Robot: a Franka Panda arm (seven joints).
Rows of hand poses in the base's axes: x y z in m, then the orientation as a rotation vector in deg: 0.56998, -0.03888, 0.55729, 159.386, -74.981, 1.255; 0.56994, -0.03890, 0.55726, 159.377, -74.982, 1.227; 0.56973, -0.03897, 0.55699, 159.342, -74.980, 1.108; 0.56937, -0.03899, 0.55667, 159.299, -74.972, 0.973; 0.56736, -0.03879, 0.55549, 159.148, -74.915, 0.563; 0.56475, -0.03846, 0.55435, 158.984, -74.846, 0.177; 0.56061, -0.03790, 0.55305, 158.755, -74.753, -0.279; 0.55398, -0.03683, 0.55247, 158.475, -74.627, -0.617; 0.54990, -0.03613, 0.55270, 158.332, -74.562, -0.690; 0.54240, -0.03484, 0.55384, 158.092, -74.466, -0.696; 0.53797, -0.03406, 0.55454, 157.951, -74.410, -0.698; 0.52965, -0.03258, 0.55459, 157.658, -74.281, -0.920; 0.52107, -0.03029, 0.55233, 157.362, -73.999, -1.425; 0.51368, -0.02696, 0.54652, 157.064, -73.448, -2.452; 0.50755, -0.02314, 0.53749, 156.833, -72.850, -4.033; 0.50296, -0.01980, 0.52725, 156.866, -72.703, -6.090; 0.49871, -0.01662, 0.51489, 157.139, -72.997, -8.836; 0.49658, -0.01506, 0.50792, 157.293, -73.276, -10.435; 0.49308, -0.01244, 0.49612, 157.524, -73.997, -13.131
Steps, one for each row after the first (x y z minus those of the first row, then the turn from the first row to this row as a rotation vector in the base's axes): -0.00004, -0.00002, -0.00003, 0.001, 0.020, -0.004; -0.00025, -0.00009, -0.00030, 0.003, 0.103, -0.015; -0.00061, -0.00011, -0.00062, 0.001, 0.201, -0.026; -0.00262, 0.00009, -0.00180, -0.032, 0.511, -0.044; -0.00523, 0.00042, -0.00294, -0.087, 0.814, -0.058; -0.00937, 0.00098, -0.00424, -0.184, 1.187, -0.079; -0.01600, 0.00205, -0.00482, -0.367, 1.517, -0.092; -0.02008, 0.00275, -0.00459, -0.488, 1.628, -0.096; -0.02758, 0.00404, -0.00345, -0.720, 1.741, -0.108; -0.03201, 0.00482, -0.00275, -0.856, 1.807, -0.116; -0.04033, 0.00630, -0.00270, -1.083, 2.075, -0.128; -0.04891, 0.00859, -0.00496, -1.288, 2.543, -0.057; -0.05630, 0.01192, -0.01077, -1.443, 3.376, 0.162; -0.06243, 0.01574, -0.01980, -1.386, 4.519, 0.417; -0.06702, 0.01908, -0.03004, -0.783, 5.741, 0.468; -0.07127, 0.02226, -0.04240, 0.423, 7.161, 0.311; -0.07340, 0.02382, -0.04937, 1.177, 7.954, 0.154; -0.07690, 0.02644, -0.06117, 2.543, 9.227, -0.265
